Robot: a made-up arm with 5 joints. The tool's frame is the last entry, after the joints.
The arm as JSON. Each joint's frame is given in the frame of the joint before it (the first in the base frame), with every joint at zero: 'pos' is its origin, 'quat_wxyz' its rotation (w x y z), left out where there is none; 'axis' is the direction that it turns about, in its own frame. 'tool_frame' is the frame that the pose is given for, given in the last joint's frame.
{
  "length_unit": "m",
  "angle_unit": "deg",
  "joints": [
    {
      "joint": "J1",
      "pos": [
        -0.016,
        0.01,
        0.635
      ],
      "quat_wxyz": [
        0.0,
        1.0,
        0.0,
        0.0
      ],
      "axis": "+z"
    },
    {
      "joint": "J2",
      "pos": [
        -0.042,
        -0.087,
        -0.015
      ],
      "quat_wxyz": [
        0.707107,
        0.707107,
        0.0,
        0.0
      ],
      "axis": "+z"
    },
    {
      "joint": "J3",
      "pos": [
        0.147,
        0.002,
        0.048
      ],
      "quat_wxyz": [
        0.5,
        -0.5,
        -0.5,
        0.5
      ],
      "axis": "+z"
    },
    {
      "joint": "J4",
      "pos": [
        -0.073,
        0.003,
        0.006
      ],
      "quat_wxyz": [
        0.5,
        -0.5,
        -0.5,
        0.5
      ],
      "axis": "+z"
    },
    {
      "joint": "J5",
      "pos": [
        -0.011,
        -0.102,
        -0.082
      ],
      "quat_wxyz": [
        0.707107,
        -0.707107,
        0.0,
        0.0
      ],
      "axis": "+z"
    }
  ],
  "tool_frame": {
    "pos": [
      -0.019,
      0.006,
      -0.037
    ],
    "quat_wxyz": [
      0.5,
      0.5,
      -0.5,
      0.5
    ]
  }
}
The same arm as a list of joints. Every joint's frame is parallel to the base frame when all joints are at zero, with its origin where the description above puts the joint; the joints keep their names.
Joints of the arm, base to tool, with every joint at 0 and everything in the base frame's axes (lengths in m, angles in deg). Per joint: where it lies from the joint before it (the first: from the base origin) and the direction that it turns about. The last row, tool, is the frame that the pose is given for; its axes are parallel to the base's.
J1: axis 0 0 -1 offset -0.0160 0.0100 0.6350
J2: axis 0 1 0 offset -0.0420 0.0870 0.0150
J3: axis -1 0 0 offset 0.1470 0.0480 -0.0020
J4: axis 0 0 1 offset -0.0060 -0.0030 0.0730
J5: axis 1 0 0 offset -0.1020 0.0110 -0.0820
tool: offset -0.0370 0.0190 -0.0060

